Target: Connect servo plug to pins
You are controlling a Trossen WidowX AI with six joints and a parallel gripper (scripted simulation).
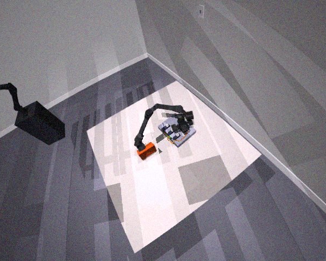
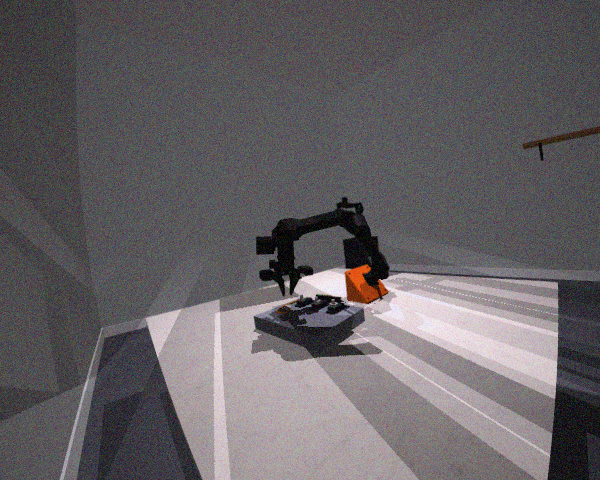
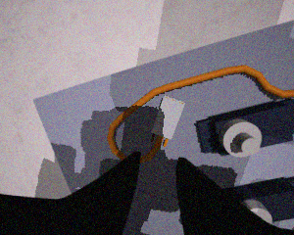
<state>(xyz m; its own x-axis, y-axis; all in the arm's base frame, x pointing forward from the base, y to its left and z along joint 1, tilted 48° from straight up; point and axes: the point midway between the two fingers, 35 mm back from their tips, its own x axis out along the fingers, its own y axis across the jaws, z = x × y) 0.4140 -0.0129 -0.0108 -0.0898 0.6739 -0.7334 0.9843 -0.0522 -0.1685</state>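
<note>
My gripper tip is now 130 mm past the green strip, 10 mm to the right of it and 30 mm above it. From my gripper tip the other things lie so: grey printed holder: 10 mm ahead, 90 mm to the left, 80 mm below.
</note>
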